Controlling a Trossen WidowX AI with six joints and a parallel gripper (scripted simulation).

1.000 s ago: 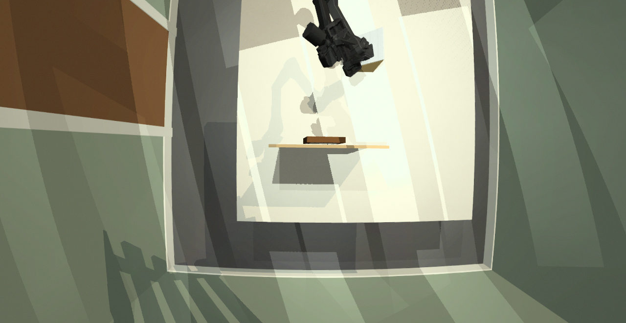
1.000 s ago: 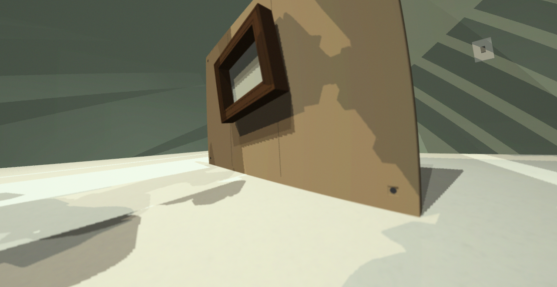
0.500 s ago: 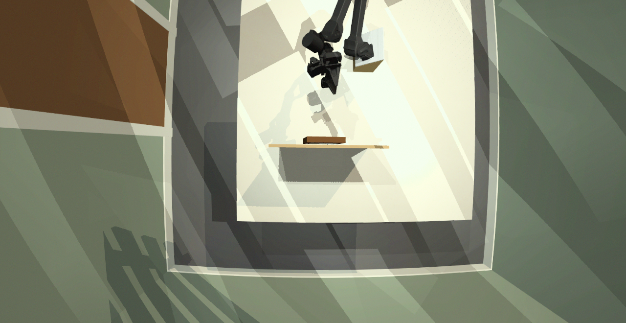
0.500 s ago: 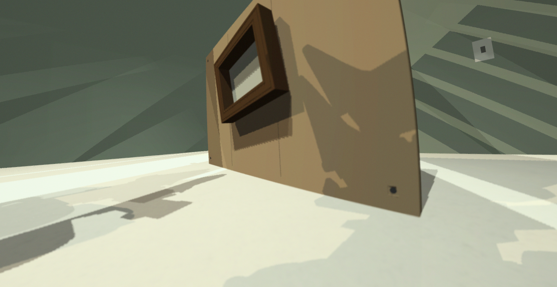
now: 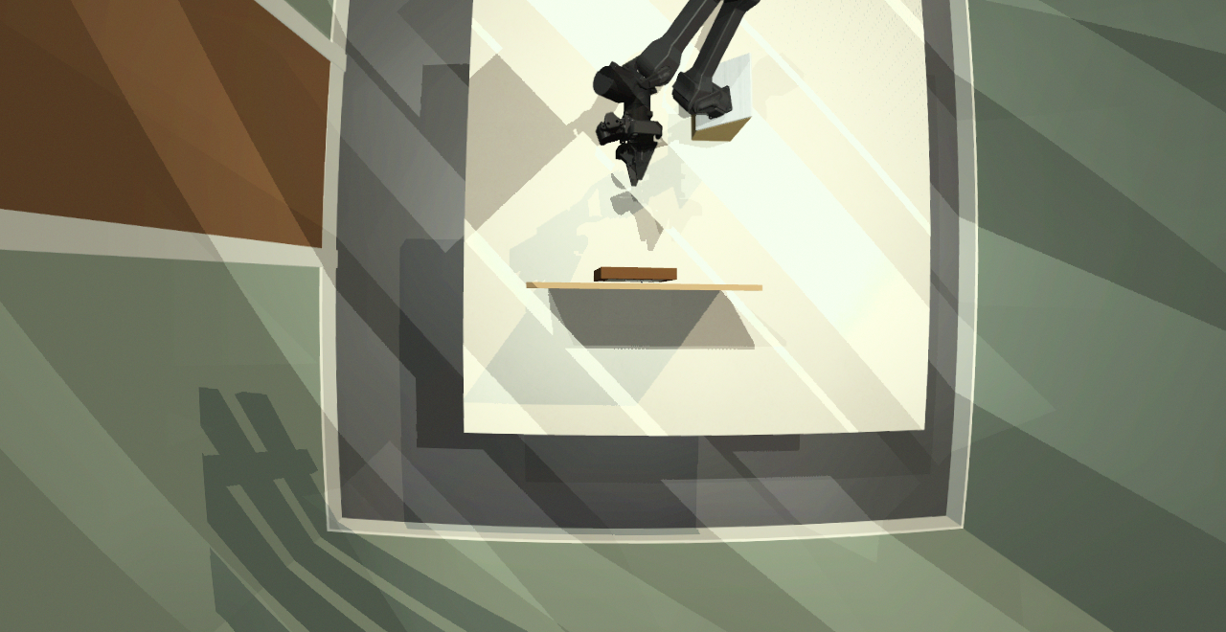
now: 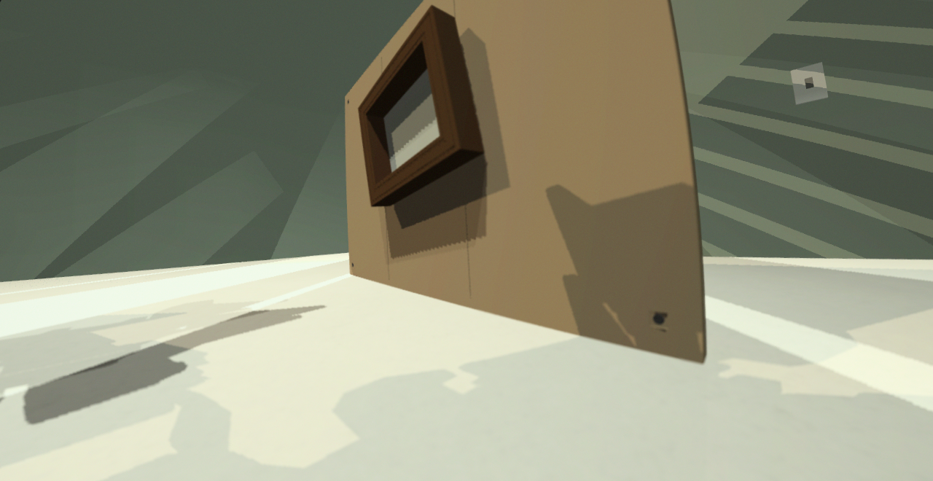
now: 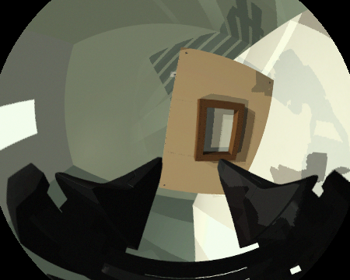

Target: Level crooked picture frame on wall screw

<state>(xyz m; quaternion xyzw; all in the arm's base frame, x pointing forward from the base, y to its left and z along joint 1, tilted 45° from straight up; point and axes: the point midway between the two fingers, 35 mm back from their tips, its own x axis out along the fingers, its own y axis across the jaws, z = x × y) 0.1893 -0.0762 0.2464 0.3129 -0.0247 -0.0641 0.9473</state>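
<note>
Now: gripper tip 19 cm short of the picture frame, 9 cm above it and 2 cm to the left of it. The rest, counted from my gripper tip: tan wall panel (21 cm ahead, 11 cm below).
</note>
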